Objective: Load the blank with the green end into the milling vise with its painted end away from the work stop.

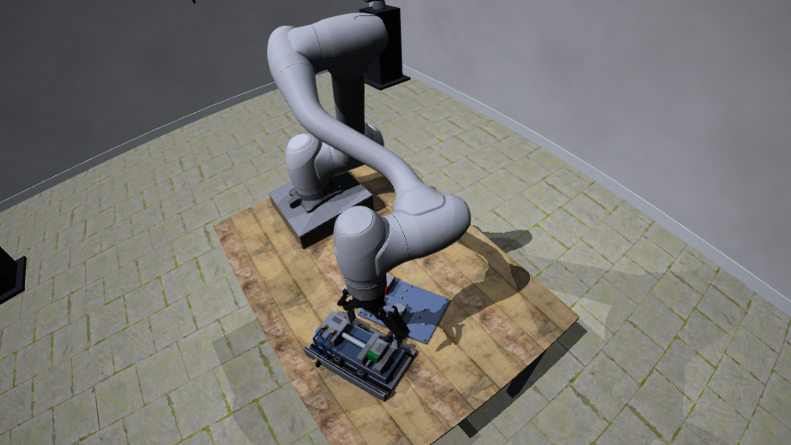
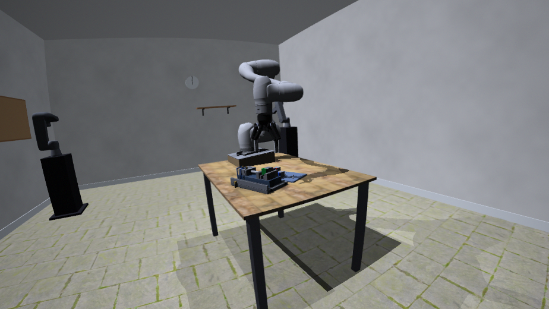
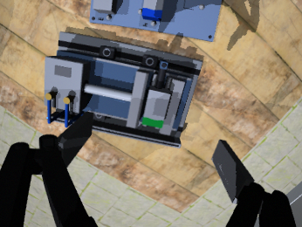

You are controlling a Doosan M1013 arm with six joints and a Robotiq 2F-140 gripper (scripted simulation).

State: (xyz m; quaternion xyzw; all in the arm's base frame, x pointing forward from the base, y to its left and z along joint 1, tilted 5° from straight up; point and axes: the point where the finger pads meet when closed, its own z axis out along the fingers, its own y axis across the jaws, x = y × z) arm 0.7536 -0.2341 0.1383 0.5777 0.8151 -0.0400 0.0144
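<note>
Right now my hand is 130 mm above the work stop rod, 40 mm to the right of it and 20 mm past it. Round my hand: blue-ended blank: 190 mm below, 150 mm to the left, 100 mm behind; hose block: 160 mm behind, 140 mm below, 60 mm to the right; moving jaw: 140 mm below, 30 mm behind, 10 mm to the right.
</note>
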